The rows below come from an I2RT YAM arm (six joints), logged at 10 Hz.
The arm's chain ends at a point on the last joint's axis. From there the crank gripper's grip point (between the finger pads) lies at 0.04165 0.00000 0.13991 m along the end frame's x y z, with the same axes.
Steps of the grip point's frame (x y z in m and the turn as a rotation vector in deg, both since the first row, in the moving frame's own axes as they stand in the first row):
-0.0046 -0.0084 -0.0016 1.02 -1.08 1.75
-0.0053 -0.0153 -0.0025 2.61 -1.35 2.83
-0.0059 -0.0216 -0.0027 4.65 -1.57 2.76
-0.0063 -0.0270 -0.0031 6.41 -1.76 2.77
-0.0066 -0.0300 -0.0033 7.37 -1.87 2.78
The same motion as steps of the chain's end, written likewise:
-0.0020 -0.0071 -0.0023 1.02 -1.08 1.75
-0.0021 -0.0109 -0.0033 2.61 -1.35 2.83
-0.0023 -0.0121 -0.0034 4.65 -1.57 2.76
-0.0023 -0.0132 -0.0035 6.41 -1.76 2.77
-0.0024 -0.0139 -0.0036 7.37 -1.87 2.78

